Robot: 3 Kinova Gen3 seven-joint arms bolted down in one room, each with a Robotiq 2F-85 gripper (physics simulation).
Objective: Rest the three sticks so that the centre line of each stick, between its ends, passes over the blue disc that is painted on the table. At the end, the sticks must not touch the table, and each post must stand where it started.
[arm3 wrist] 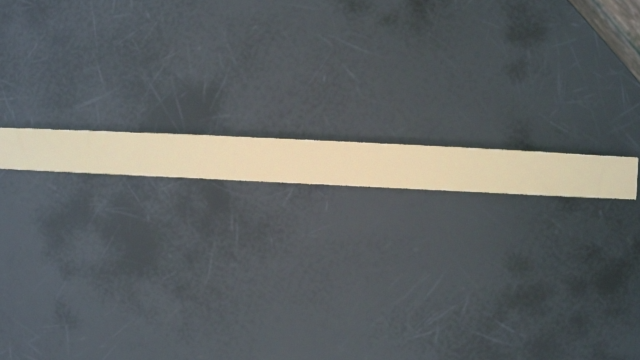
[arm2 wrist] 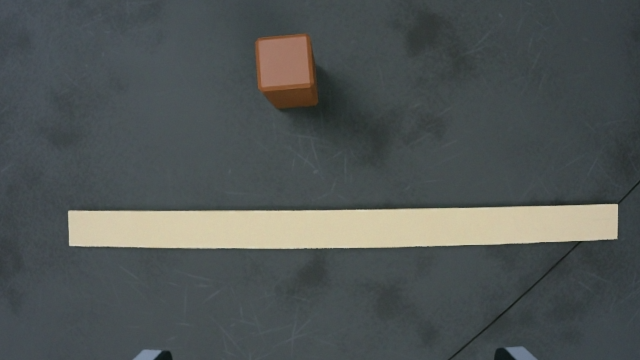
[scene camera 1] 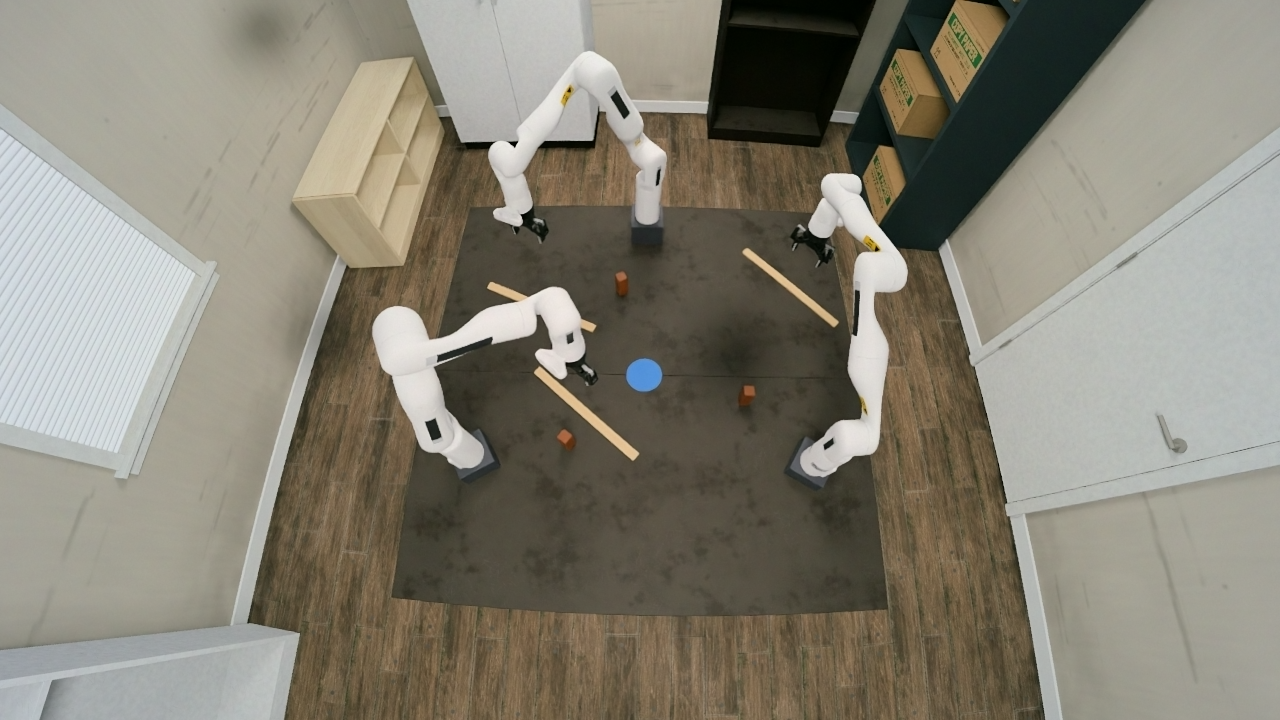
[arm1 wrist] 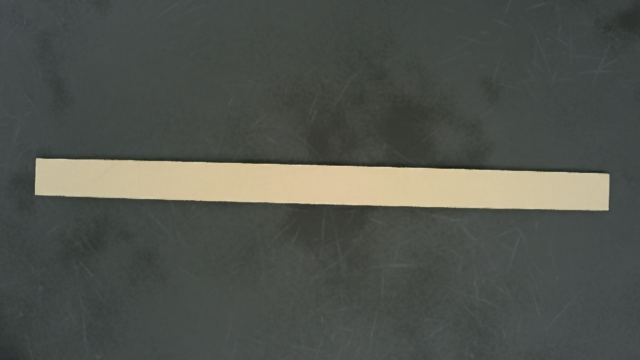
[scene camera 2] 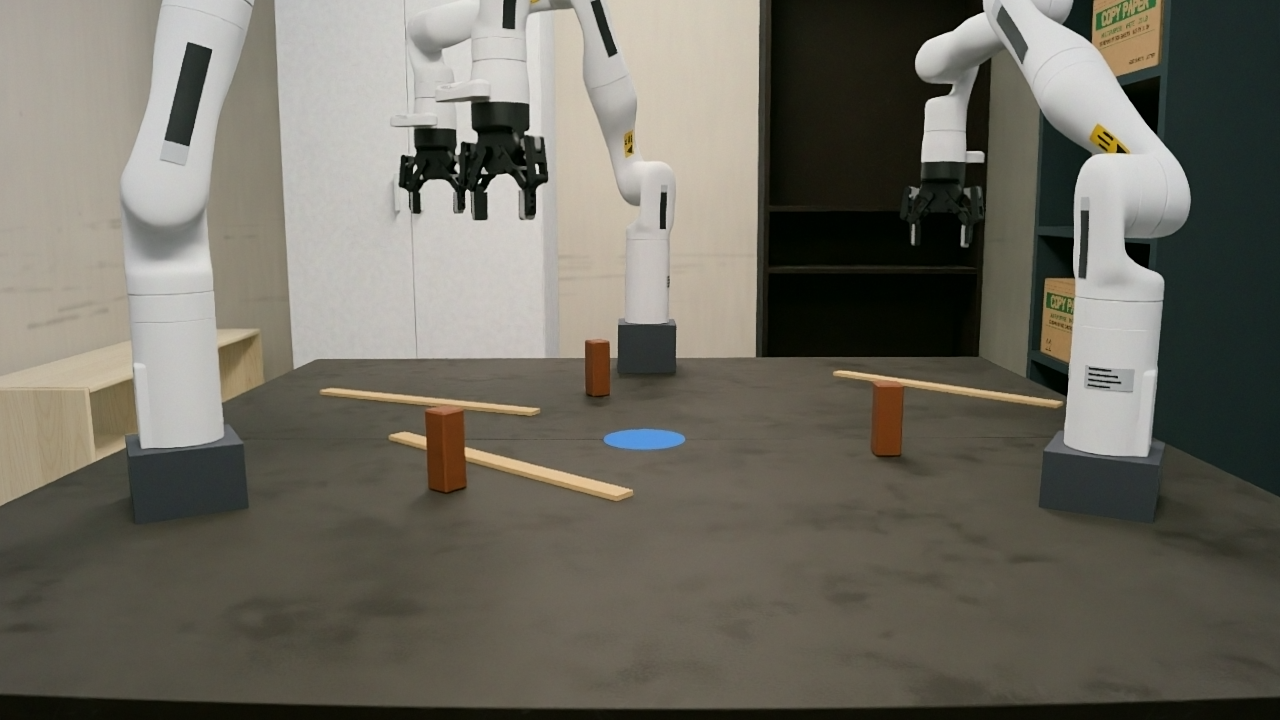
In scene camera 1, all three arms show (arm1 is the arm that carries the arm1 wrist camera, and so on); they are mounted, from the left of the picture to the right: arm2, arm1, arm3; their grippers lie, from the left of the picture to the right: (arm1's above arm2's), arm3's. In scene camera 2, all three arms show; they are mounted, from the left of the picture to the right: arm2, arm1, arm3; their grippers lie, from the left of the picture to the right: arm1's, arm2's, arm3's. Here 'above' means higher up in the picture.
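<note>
The far-left stick (scene camera 1: 506, 291) (scene camera 2: 429, 401) (arm1 wrist: 320, 184), the near-left stick (scene camera 1: 586, 413) (scene camera 2: 550, 474) (arm2 wrist: 345, 228) and the right stick (scene camera 1: 790, 286) (scene camera 2: 971, 391) (arm3 wrist: 320, 162) lie flat on the table, away from the blue disc (scene camera 1: 644, 375) (scene camera 2: 644, 438). Upright posts are the back post (scene camera 1: 622, 283) (scene camera 2: 597, 368), left post (scene camera 1: 565, 438) (scene camera 2: 445, 449) (arm2 wrist: 285, 62) and right post (scene camera 1: 746, 394) (scene camera 2: 887, 419). All grippers are open, empty and high: arm1's gripper (scene camera 1: 529, 234) (scene camera 2: 437, 210), arm2's gripper (scene camera 1: 586, 377) (scene camera 2: 503, 214) (arm2 wrist: 334, 354), arm3's gripper (scene camera 1: 806, 254) (scene camera 2: 939, 243). Arm2 partly hides the far-left stick in scene camera 1.
The dark table (scene camera 1: 644, 546) (scene camera 2: 644, 608) carries three arm bases: arm2's base (scene camera 1: 478, 458), arm1's base (scene camera 1: 647, 231) and arm3's base (scene camera 1: 805, 465). Arm2's forearm (scene camera 1: 487, 329) reaches over the left part of the table. Shelves and a white cabinet (scene camera 1: 501, 80) stand beyond the table.
</note>
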